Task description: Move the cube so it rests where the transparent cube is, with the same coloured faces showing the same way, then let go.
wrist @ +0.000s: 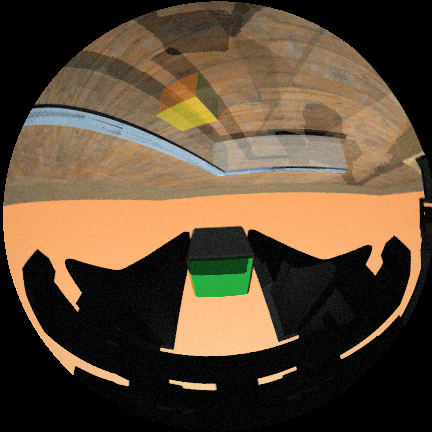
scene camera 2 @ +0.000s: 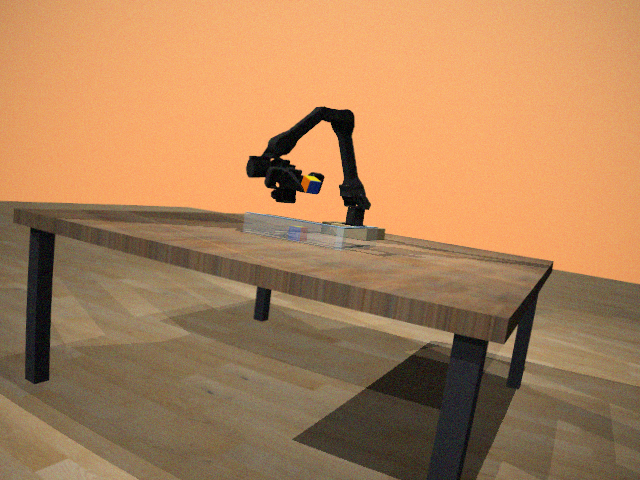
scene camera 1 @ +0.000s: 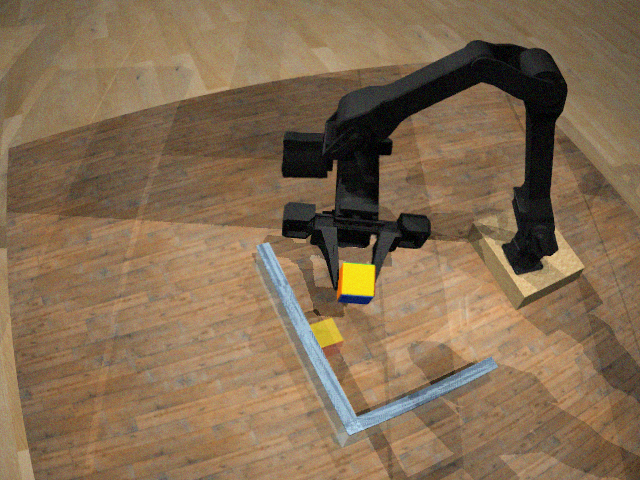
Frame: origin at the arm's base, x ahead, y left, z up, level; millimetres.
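Where they show: gripper, between the fingertips: (wrist: 218, 236) (scene camera 2: 308, 191) (scene camera 1: 353, 290); arm's base, origin of its link: (scene camera 2: 354, 225) (scene camera 1: 522, 257).
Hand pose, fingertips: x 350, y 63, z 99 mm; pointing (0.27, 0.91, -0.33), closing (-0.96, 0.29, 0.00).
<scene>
Each offset is from my fingertips to the centre of the thing.
The solid cube {1 mm ahead, 3 mm left, 20 mm up} (scene camera 1: 356, 281) (scene camera 2: 312, 184) (wrist: 221, 285) is held well above the table, tilted. Scene camera 1 shows its yellow face, with blue below and orange at left; the wrist view shows green and a dark face. My gripper (scene camera 1: 355, 284) (scene camera 2: 311, 183) (wrist: 218, 236) is shut on it, a finger on either side. The transparent cube {25 mm ahead, 1 mm right, 120 mm down} (scene camera 1: 325, 333) (scene camera 2: 297, 233) (wrist: 186, 112) is on the table, yellow up, against or close to the long wall; the wrist view also shows its orange and green sides. It is below the held cube and, in scene camera 1, to its left.
A low L-shaped wall with a pale blue top edge has a long arm (scene camera 1: 311, 346) (wrist: 125, 132) beside the transparent cube and a short arm (scene camera 1: 429, 395) (wrist: 300, 169). The arm's base stands on a pale block (scene camera 1: 547, 279) (scene camera 2: 369, 233) at the right.
</scene>
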